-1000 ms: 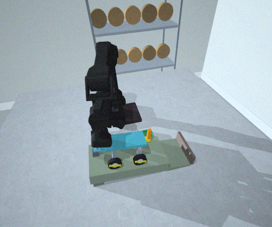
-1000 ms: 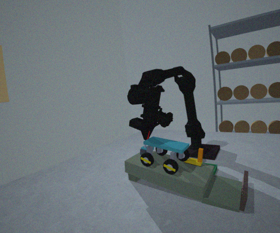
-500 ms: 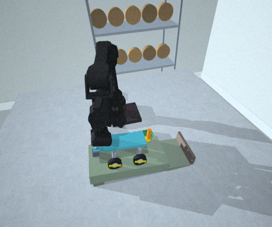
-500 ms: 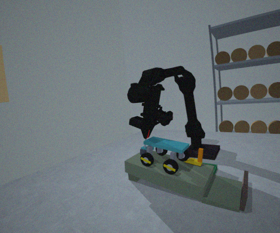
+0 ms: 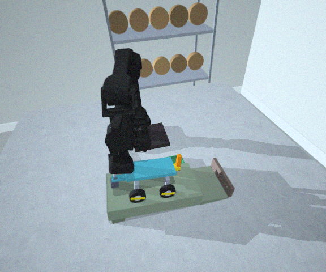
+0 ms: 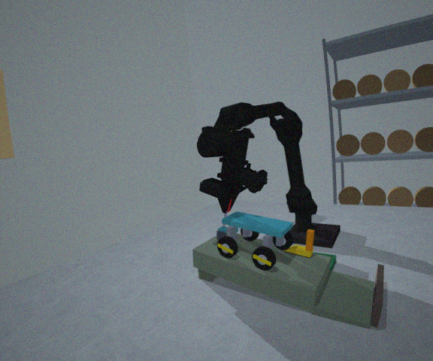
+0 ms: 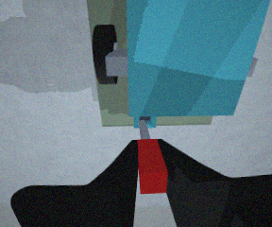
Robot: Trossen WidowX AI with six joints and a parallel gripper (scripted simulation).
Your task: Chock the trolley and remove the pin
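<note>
Now: gripper tip 7 cm past the green tray, 21 cm to the right of it and 17 cm above it. The rest, counted from my gripper tip: green ramp (4 cm ahead, 10 cm to the left, 12 cm below); trolley (4 cm ahead, 9 cm to the left, 5 cm below); red-headed stop pin (right at my gripper tip).
</note>
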